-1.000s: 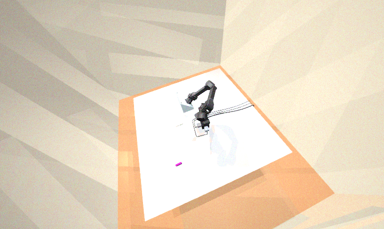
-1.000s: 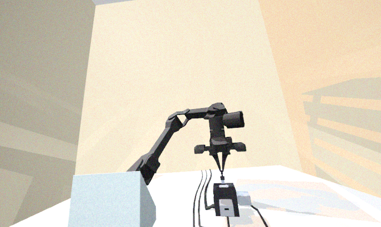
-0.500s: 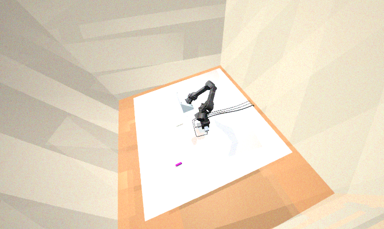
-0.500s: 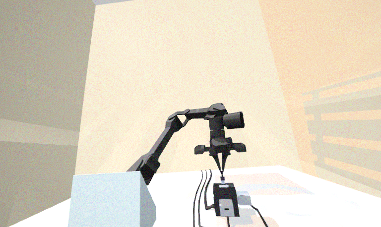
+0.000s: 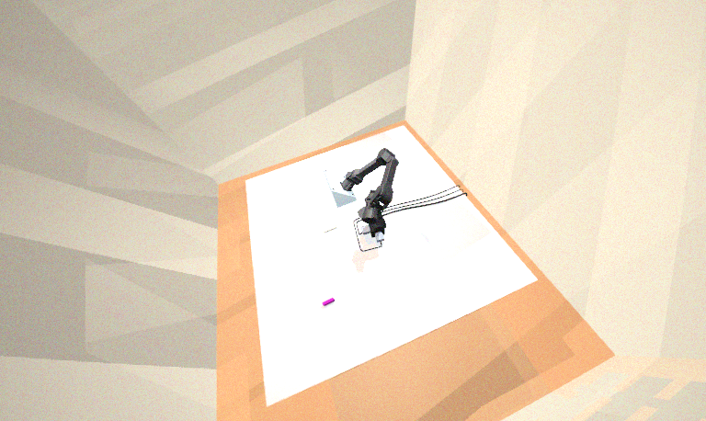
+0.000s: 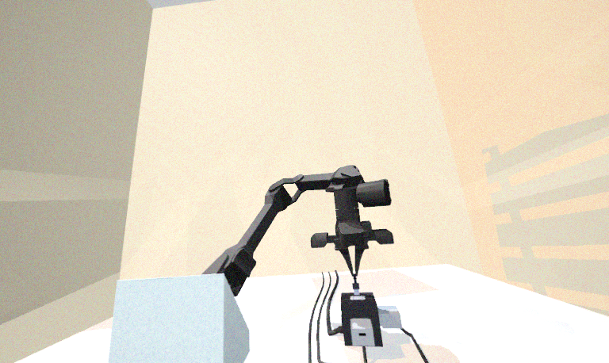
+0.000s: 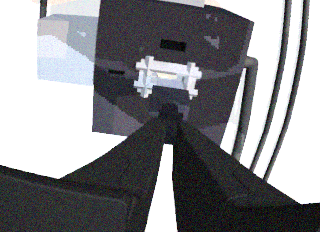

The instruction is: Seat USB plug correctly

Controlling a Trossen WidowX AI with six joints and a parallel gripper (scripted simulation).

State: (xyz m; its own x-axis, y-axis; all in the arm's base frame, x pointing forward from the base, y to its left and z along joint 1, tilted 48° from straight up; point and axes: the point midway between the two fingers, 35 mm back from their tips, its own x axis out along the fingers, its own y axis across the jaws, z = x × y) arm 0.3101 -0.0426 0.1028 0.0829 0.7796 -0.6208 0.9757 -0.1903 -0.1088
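Right now the usb plug is 20 mm below my gripper tip. From my gripper tip the other things lie so: white-framed socket: 50 mm below; small magenta piece: 230 mm ahead, 390 mm to the right, 100 mm below.
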